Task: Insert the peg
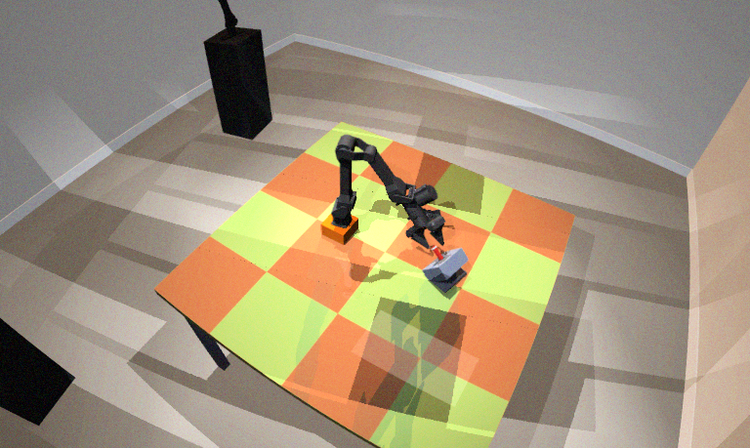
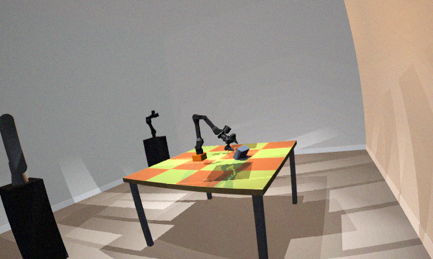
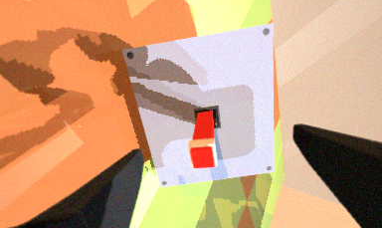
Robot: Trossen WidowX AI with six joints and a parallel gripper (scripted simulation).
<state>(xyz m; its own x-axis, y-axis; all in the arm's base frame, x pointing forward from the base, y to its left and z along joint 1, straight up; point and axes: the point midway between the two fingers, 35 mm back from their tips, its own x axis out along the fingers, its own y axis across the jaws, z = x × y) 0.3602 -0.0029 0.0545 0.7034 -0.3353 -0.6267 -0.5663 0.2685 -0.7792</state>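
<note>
Right now my gripper tip is 2 cm above the red square peg, 1 cm to the left of it and 1 cm short of it. Also, from my gripper tip: grey sloped panel: 5 cm below, 5 cm ahead, 3 cm to the right.
</note>
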